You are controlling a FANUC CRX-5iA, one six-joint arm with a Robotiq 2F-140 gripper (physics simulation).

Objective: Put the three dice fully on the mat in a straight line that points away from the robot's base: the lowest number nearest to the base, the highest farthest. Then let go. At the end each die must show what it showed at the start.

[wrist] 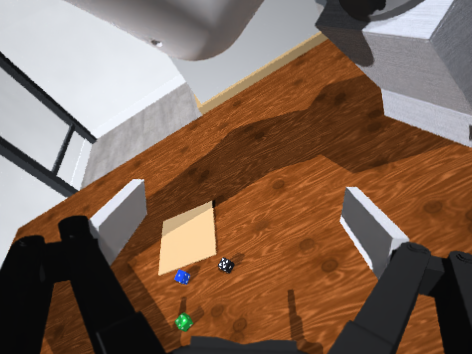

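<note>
A tan mat lies on the wooden table, left of the middle of the wrist view. A blue die lies on the wood just off the mat's lower edge. A black die with white pips lies on the wood near the mat's lower right corner. A green die lies farther down, near the bottom of the view. The numbers on the dice are too small to read. My gripper is wide open above the table, with nothing between its fingers; the mat and dice show far beyond and below them.
A grey metal block, seemingly the robot's base mount, stands at the upper right. A rounded light-grey arm part hangs at the top. The wooden table's far edge runs from upper right to lower left. A dark rail shows at the left.
</note>
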